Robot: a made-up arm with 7 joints. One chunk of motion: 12 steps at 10 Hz.
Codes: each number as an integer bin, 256 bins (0 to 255) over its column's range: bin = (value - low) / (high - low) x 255, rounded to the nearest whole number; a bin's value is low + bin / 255 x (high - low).
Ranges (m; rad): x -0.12..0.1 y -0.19..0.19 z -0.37..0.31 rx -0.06..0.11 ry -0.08..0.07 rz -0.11..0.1
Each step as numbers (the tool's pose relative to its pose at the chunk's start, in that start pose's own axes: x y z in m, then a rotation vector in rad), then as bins.
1 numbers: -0.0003 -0.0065 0.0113 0.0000 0.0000 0.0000
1 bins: 139 123 143 90 136 134
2 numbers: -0.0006 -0.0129 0.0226 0.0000 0.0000 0.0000
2 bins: 138 119 147 90 136 134
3 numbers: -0.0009 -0.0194 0.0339 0.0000 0.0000 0.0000
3 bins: 138 114 151 90 136 134
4 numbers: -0.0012 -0.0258 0.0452 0.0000 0.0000 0.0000
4 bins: 138 110 156 90 136 134
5 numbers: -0.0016 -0.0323 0.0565 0.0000 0.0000 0.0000
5 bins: 137 106 160 90 136 134
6 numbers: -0.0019 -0.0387 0.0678 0.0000 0.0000 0.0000
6 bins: 137 102 164 90 136 134
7 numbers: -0.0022 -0.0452 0.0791 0.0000 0.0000 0.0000
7 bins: 137 97 168 90 136 134
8 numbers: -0.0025 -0.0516 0.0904 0.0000 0.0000 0.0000
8 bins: 136 93 173 90 136 134
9 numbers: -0.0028 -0.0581 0.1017 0.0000 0.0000 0.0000
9 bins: 136 89 177 90 136 134
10 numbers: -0.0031 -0.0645 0.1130 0.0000 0.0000 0.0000
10 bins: 135 84 181 90 136 134
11 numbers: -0.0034 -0.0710 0.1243 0.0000 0.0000 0.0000
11 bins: 135 80 185 90 136 134
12 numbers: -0.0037 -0.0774 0.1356 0.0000 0.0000 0.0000
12 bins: 135 76 190 90 136 134
